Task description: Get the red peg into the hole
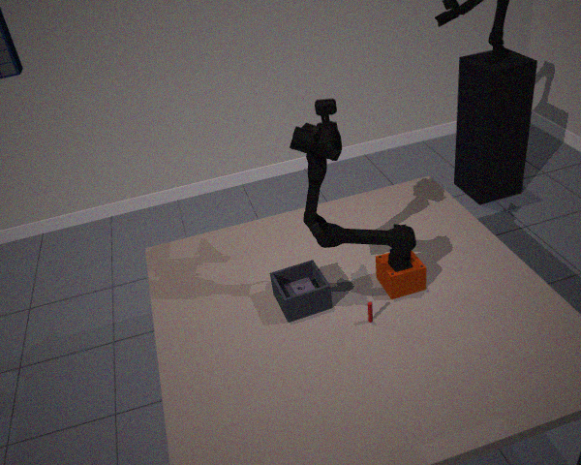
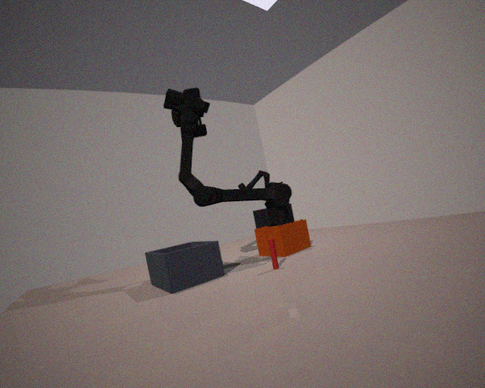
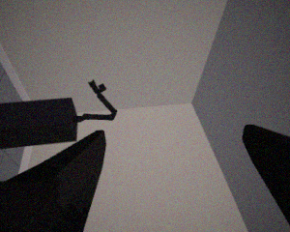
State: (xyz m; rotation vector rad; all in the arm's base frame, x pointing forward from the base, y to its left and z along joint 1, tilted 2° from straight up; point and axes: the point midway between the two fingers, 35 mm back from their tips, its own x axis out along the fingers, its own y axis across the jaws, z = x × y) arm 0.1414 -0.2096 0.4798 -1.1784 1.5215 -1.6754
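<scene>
The red peg is 540 mm below my gripper tip, 370 mm to the left of it and 50 mm ahead of it. Also, from my gripper tip: dark grey box 560 mm below, 220 mm ahead, 180 mm to the left; grey plate 540 mm below, 220 mm ahead, 180 mm to the left.
</scene>
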